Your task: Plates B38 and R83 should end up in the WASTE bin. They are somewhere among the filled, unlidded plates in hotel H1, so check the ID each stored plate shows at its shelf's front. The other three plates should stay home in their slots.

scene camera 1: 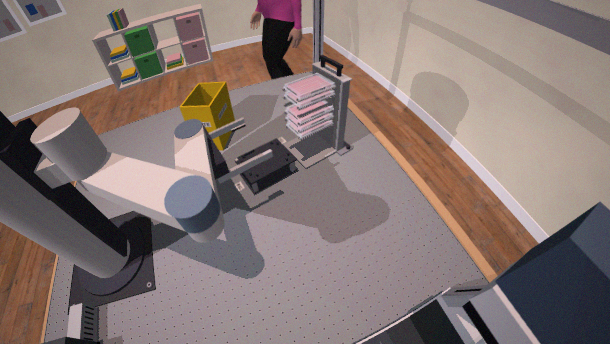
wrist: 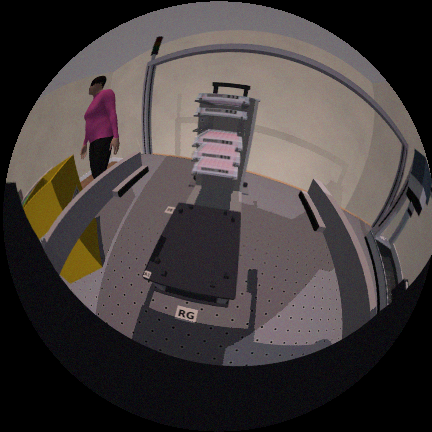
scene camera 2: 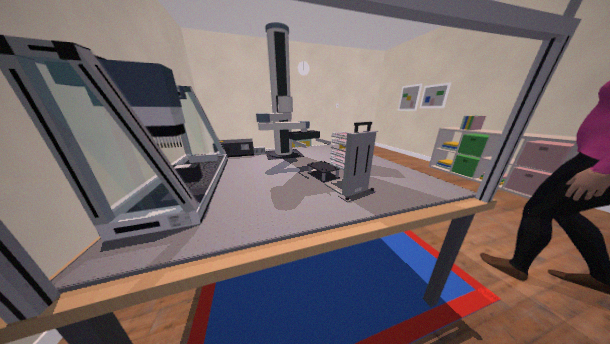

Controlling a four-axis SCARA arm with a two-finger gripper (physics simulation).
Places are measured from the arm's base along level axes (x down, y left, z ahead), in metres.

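Where they show: gripper, fingertip midpoint: (scene camera 1: 256,135) (wrist: 222,167) (scene camera 2: 318,144); arm's base at its link origin: (scene camera 1: 113,257) (scene camera 2: 283,155).
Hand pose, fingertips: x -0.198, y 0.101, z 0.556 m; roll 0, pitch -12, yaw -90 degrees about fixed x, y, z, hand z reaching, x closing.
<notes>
Each offset is from my fingertips to the centre of the thing. "*": to the spot under its first point.
Hotel H1 @[dz +0.216, dx +0.025, dy +0.085 m] (scene camera 1: 343,112) (scene camera 2: 358,165) (wrist: 251,131) stands at the far side of the table. It holds an upper pair of plates and, below a gap, three more. In the wrist view these are the top plate @[dz +0.186, dx -0.074, dy +0.068 m] (wrist: 223,99), second plate @[dz +0.186, dx -0.046, dy +0.068 m] (wrist: 222,114), third plate @[dz +0.186, dx +0.010, dy +0.068 m] (wrist: 218,139), fourth plate @[dz +0.186, dx +0.039, dy +0.068 m] (wrist: 216,152) and lowest plate @[dz +0.186, dx +0.067, dy +0.068 m] (wrist: 216,167). Their front ID marks are too small to read. The yellow WASTE bin @[dz -0.121, dx +0.085, dy +0.291 m] (scene camera 1: 204,111) (wrist: 86,257) stands left of the hotel, partly hidden by the arm. My gripper (scene camera 1: 257,137) (wrist: 222,167) is open and empty, facing the hotel, with its fingers spread above the black stand's two sides.
The low black stand (scene camera 1: 266,161) (scene camera 2: 324,168) (wrist: 200,245) lies between arm and hotel, with an RG label @[* dz -0.088, dx +0.185, dy +0.002 m] (wrist: 186,314) in front. A dark blue machine @[* dz +0.142, dx -0.273, dy -0.586 m] (scene camera 1: 560,270) (scene camera 2: 142,90) stands across the table. A person (scene camera 1: 277,37) (wrist: 101,120) is beyond the table edge.
</notes>
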